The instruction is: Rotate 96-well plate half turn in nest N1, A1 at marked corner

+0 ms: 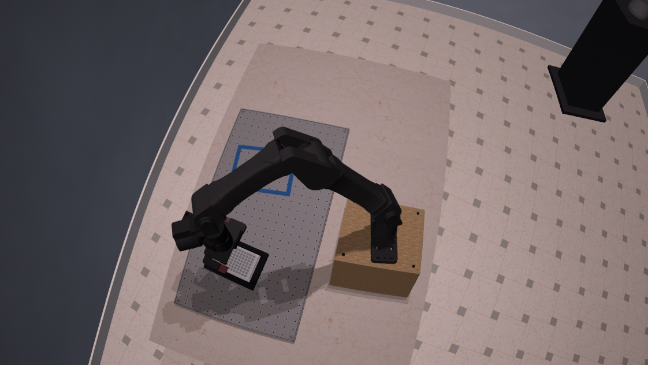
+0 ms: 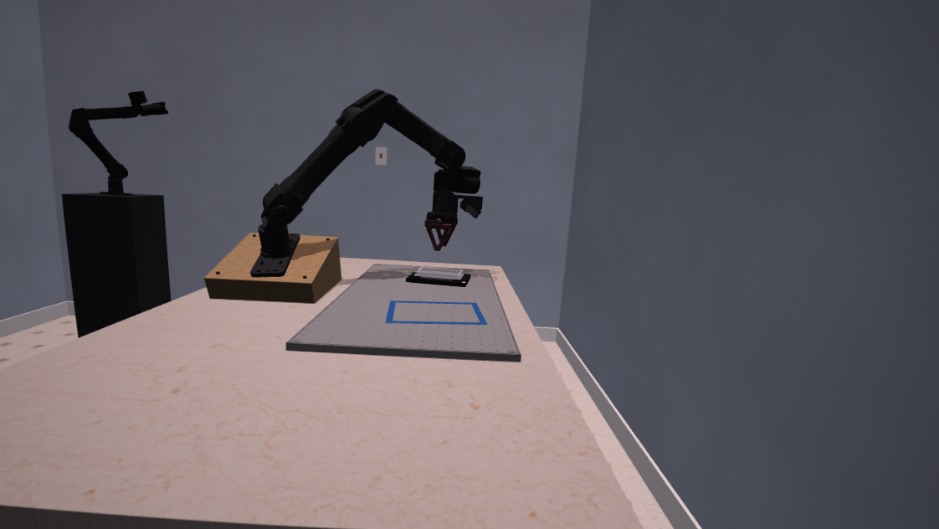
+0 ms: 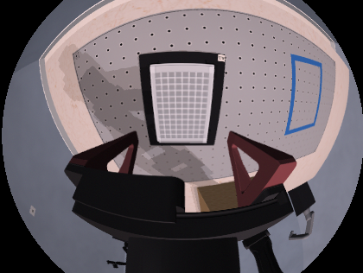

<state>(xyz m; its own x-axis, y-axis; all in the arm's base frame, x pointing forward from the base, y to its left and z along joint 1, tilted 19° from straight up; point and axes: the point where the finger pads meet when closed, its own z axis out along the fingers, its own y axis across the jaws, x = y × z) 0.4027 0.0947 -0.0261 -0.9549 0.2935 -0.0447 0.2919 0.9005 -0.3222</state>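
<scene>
Now: hand 8 cm above the 96-well plate. From my hand the other things lie so: black plate nest N1: 9 cm below; then A1 label: 6 cm ahead, 7 cm to the right, 9 cm below.
</scene>
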